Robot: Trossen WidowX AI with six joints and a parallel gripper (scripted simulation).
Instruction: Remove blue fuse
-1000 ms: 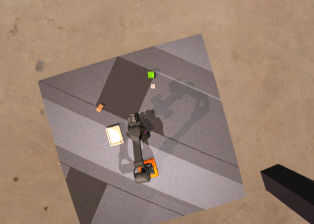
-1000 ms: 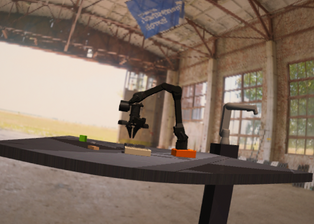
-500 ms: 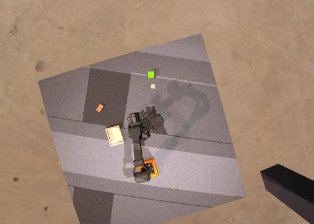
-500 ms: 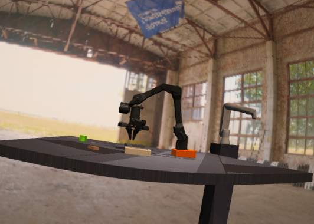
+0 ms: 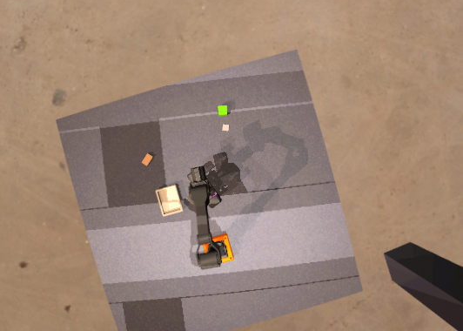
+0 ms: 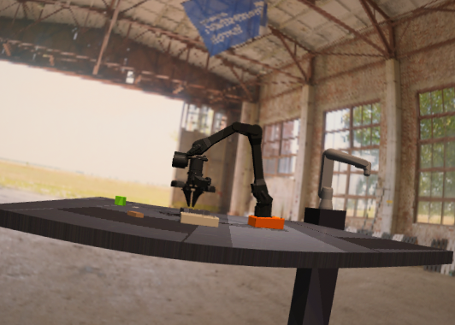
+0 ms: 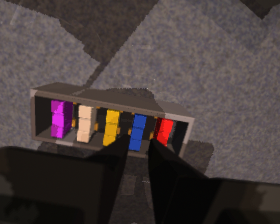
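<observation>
The blue fuse lies 20 mm below my gripper tip. The rest, counted from my gripper tip: tray: 200 mm to the left, 50 mm below, 10 mm behind.
</observation>
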